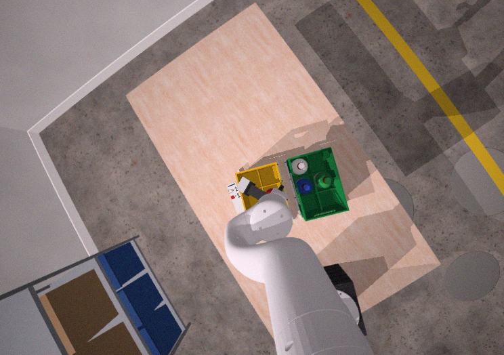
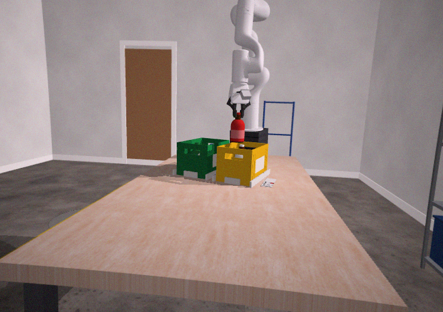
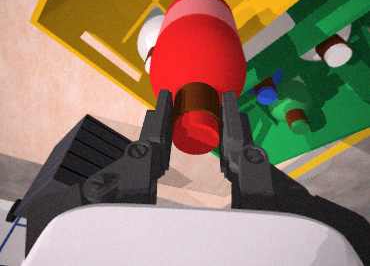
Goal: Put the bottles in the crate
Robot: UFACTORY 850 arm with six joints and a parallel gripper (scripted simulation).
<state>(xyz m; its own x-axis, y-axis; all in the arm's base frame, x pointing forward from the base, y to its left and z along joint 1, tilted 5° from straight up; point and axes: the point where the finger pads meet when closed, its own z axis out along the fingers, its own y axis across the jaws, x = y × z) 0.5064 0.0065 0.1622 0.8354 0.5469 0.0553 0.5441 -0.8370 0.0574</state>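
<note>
My hand is 7 cm above the red-label bottle. Round my hand: blue-label bottle (3 cm behind, 14 cm to the right, 25 cm below); yellow crate (1 cm ahead, 4 cm to the left, 25 cm below); green crate (4 cm behind, 19 cm to the right, 25 cm below).
</note>
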